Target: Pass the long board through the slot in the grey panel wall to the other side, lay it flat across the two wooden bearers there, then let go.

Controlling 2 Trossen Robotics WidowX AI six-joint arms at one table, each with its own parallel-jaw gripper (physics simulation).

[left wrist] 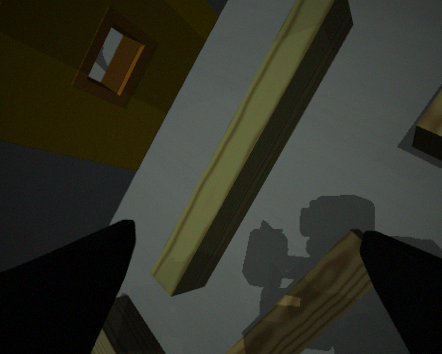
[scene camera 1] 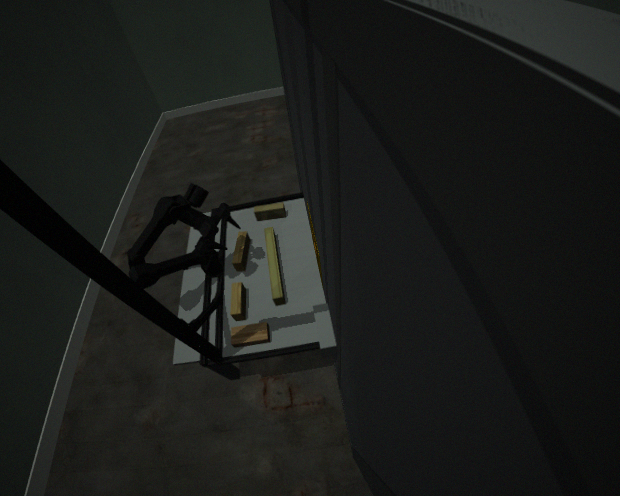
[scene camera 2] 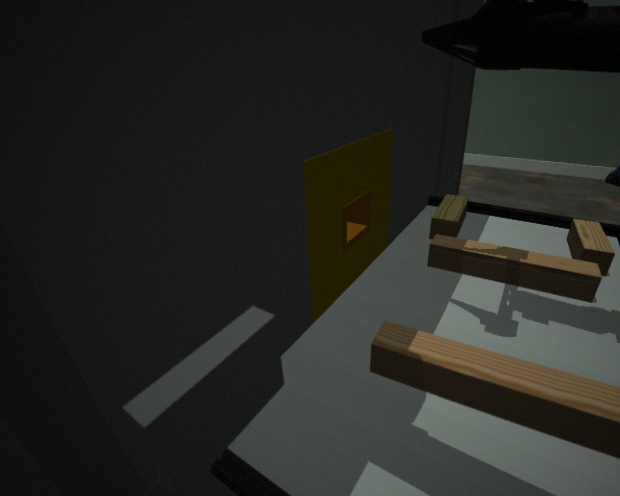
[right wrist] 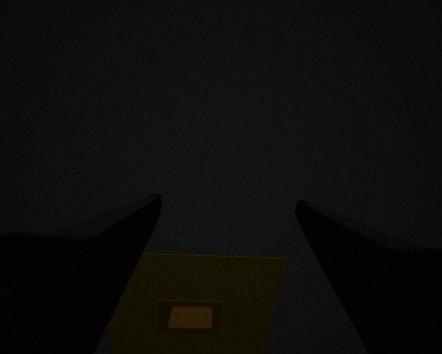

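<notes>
The long pale board lies flat on the table, apart from the wall and slanting across the left wrist view. The grey panel wall has a slot with orange inner faces in a yellow patch. On the other side, two wooden bearers, one farther and one nearer, lie roughly parallel. My left gripper is open and empty above the table, beside the board. My right gripper is open and empty, high above the bearers and facing the wall.
Near the board lie short wooden blocks, one at the top, one by the left gripper, one below it and one at the bottom. Two more blocks lie behind the farther bearer. A black beam crosses scene camera 1.
</notes>
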